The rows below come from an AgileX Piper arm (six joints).
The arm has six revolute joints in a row. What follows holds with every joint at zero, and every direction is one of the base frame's.
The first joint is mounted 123 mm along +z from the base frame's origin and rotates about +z.
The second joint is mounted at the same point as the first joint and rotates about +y.
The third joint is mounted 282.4 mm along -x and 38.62 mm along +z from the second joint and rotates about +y.
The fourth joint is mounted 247.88 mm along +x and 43.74 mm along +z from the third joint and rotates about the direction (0.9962, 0, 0.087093).
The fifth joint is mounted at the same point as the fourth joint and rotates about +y.
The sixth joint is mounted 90.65 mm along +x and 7.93 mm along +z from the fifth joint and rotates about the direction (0.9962, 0, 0.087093).
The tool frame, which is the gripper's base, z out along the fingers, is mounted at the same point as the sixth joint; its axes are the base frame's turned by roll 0, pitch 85.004 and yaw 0 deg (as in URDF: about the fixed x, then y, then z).
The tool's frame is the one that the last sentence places.
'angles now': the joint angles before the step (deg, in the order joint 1, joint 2, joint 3, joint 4, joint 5, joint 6). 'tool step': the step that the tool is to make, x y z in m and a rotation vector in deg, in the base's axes. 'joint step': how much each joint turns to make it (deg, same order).
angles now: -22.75 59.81 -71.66 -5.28 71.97 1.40
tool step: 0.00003 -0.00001 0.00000 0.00 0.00 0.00
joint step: 0.00 0.01 0.00 0.00 0.00 0.00
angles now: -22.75 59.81 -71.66 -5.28 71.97 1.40
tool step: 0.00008 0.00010 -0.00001 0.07 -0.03 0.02
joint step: 0.00 0.01 0.00 0.08 0.00 0.01
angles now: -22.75 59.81 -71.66 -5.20 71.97 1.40
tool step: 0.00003 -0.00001 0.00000 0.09 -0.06 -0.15
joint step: 0.00 0.00 0.00 0.00 -0.01 0.19
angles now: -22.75 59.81 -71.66 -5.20 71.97 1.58
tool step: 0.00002 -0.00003 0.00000 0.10 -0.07 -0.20
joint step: 0.00 0.00 0.00 -0.02 -0.01 0.24
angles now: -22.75 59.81 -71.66 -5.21 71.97 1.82
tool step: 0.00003 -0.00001 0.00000 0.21 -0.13 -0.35
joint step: 0.00 0.01 0.00 0.00 0.00 0.43
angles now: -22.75 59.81 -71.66 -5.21 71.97 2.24
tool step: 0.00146 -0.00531 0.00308 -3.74 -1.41 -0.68
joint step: 0.00 0.01 0.00 -3.02 -2.75 0.14
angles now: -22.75 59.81 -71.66 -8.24 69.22 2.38
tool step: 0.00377 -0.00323 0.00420 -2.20 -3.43 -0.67
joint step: 0.00 0.01 0.00 -1.31 -3.90 1.14
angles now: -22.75 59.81 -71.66 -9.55 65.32 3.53
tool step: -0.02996 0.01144 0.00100 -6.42 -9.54 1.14
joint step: 0.00 -9.21 7.19 -1.74 -9.43 -0.08
